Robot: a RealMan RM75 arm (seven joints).
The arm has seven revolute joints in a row. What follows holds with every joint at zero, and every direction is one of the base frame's. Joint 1 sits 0.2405 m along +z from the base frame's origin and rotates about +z. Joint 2 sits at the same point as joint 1 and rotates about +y. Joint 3 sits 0.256 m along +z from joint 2 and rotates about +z. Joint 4 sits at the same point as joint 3 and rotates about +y. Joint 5 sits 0.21 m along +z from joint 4 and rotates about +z. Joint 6 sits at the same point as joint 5 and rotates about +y. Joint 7 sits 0.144 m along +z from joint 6 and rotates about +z. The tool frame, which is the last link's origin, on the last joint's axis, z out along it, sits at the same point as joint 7; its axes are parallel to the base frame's.
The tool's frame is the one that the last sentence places.
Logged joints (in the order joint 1, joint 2, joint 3, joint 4, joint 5, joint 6, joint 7), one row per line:
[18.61, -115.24, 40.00, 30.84, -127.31, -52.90, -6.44]
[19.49, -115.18, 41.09, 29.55, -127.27, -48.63, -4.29]
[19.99, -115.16, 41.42, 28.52, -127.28, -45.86, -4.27]
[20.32, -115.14, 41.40, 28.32, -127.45, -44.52, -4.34]
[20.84, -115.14, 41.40, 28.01, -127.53, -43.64, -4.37]
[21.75, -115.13, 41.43, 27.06, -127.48, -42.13, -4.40]
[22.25, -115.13, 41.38, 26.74, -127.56, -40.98, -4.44]
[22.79, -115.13, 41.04, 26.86, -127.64, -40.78, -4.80]
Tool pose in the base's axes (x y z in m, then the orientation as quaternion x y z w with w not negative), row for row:
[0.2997, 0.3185, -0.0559, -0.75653, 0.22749, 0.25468, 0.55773]
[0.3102, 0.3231, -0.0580, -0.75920, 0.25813, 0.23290, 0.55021]
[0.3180, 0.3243, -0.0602, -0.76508, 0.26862, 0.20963, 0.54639]
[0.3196, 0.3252, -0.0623, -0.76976, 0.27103, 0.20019, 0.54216]
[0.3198, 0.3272, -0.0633, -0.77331, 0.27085, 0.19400, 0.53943]
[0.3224, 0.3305, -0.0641, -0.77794, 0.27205, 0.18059, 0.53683]
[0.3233, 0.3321, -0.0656, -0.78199, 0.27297, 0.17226, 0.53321]
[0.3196, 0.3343, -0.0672, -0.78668, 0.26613, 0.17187, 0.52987]
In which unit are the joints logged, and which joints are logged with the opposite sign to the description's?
The joints are logged in degrees. Opposite sign: joint 2.
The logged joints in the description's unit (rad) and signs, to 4 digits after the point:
[0.3248, 2.0113, 0.6981, 0.5383, -2.2220, -0.9233, -0.1124]
[0.3402, 2.0103, 0.7172, 0.5157, -2.2213, -0.8488, -0.0749]
[0.3489, 2.0099, 0.7229, 0.4978, -2.2215, -0.8004, -0.0745]
[0.3547, 2.0096, 0.7226, 0.4943, -2.2244, -0.7770, -0.0757]
[0.3637, 2.0096, 0.7226, 0.4889, -2.2258, -0.7617, -0.0763]
[0.3796, 2.0094, 0.7231, 0.4723, -2.2249, -0.7353, -0.0768]
[0.3883, 2.0094, 0.7222, 0.4667, -2.2263, -0.7152, -0.0775]
[0.3978, 2.0094, 0.7163, 0.4688, -2.2277, -0.7117, -0.0838]

